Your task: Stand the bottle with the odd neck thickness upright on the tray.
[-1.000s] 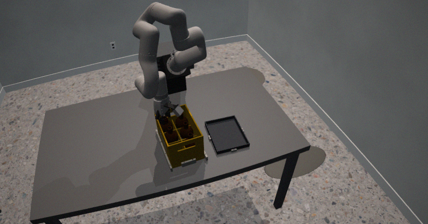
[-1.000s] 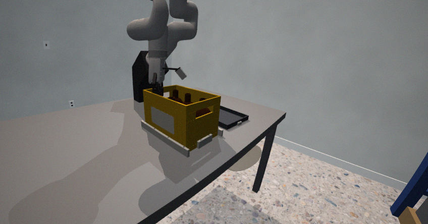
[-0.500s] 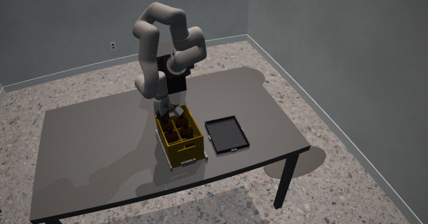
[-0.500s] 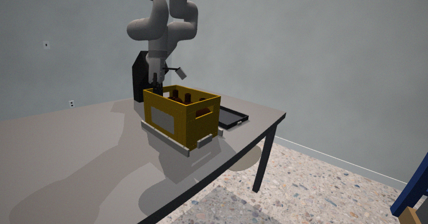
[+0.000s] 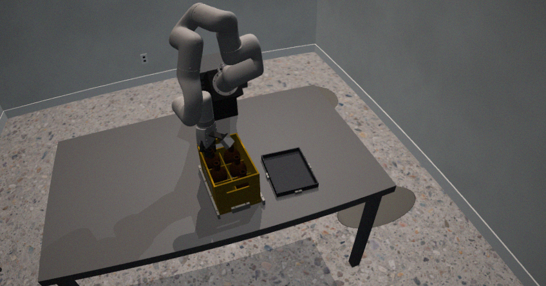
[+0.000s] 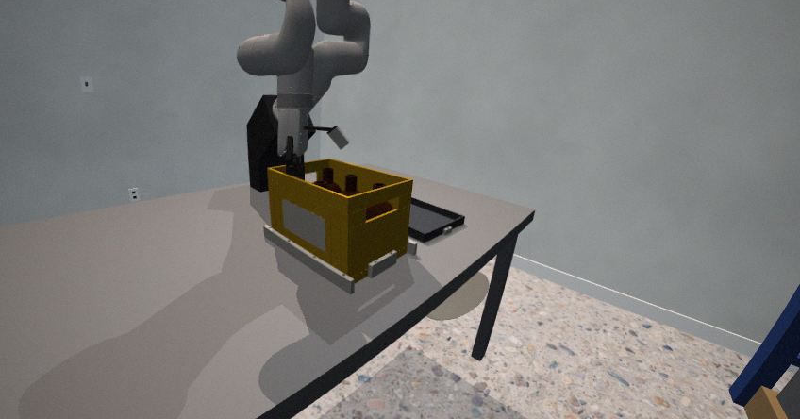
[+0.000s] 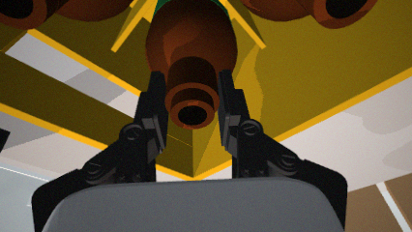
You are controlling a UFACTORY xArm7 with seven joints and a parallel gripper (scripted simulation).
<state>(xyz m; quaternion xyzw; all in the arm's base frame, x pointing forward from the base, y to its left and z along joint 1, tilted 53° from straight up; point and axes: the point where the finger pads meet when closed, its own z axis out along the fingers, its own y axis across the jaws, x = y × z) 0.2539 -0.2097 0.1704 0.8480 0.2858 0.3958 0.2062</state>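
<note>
Now: hand 10 cm short of the yellow crate, 7 cm above it and 2 cm to the right of it. Round my hand: black tray 28 cm to the left, 18 cm ahead, 15 cm below.
</note>
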